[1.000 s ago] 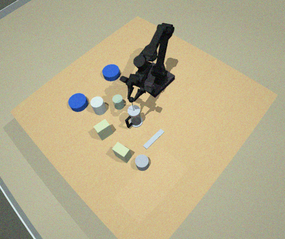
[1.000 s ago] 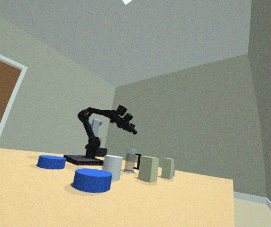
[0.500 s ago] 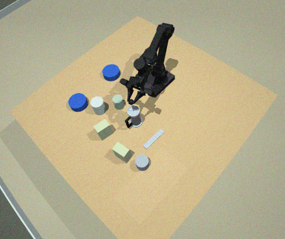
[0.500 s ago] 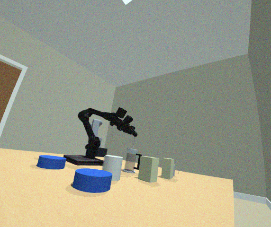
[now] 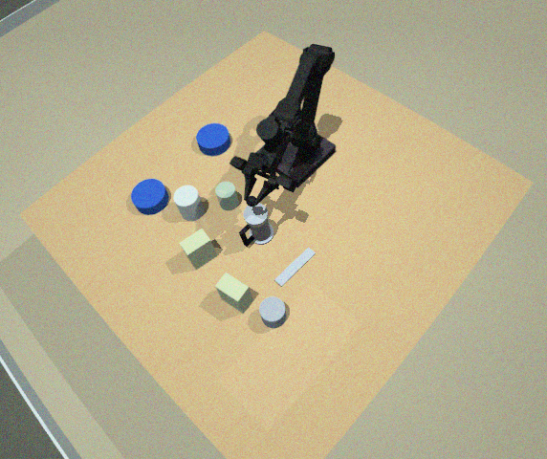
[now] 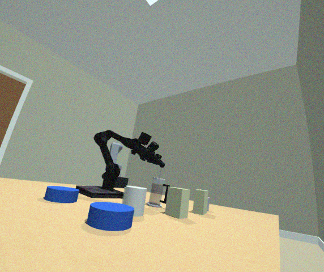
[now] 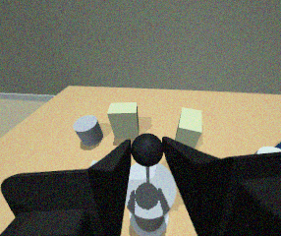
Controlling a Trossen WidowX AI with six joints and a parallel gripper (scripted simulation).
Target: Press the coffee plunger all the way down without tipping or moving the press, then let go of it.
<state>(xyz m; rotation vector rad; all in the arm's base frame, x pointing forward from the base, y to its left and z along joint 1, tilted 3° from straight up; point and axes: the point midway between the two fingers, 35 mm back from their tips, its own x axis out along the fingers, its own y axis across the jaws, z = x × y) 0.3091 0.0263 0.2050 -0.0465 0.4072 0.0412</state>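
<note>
The coffee press is 11 cm below my gripper tip. The rest, counted from my gripper tip: white cylinder (2 cm ahead, 25 cm to the right, 17 cm below); then flat grey bar (2 cm ahead, 15 cm to the left, 21 cm below); then pale green cylinder (6 cm behind, 16 cm to the right, 18 cm below).
</note>
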